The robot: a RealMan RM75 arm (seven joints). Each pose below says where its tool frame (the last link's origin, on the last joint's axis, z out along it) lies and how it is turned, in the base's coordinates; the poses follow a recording.
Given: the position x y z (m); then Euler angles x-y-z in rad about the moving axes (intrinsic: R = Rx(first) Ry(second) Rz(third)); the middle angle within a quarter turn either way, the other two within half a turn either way.
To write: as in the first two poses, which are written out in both.
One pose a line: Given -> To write
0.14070 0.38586 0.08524 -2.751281 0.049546 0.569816 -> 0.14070 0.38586 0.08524 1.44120 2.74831 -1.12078
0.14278 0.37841 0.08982 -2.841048 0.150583 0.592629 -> 0.14278 0.37841 0.08982 1.09717 2.80646 -1.42895
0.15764 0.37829 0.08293 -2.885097 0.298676 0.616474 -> 0.15764 0.37829 0.08293 0.68919 2.75041 -1.79713
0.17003 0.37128 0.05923 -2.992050 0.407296 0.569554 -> 0.17003 0.37128 0.05923 0.33252 2.70916 -2.20859
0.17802 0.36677 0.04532 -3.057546 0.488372 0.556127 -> 0.17802 0.36677 0.04532 0.15671 2.64662 -2.40780
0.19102 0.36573 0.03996 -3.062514 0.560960 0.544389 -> 0.19102 0.36573 0.03996 0.12508 2.57568 -2.44934
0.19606 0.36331 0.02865 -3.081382 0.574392 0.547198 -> 0.19606 0.36331 0.02865 0.09271 2.56441 -2.48389
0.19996 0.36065 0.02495 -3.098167 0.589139 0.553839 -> 0.19996 0.36065 0.02495 0.06487 2.55104 -2.50971
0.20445 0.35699 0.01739 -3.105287 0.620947 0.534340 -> 0.20445 0.35699 0.01739 0.05070 2.51973 -2.54490
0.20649 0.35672 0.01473 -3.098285 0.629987 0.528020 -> 0.20649 0.35672 0.01473 0.05931 2.51032 -2.54015
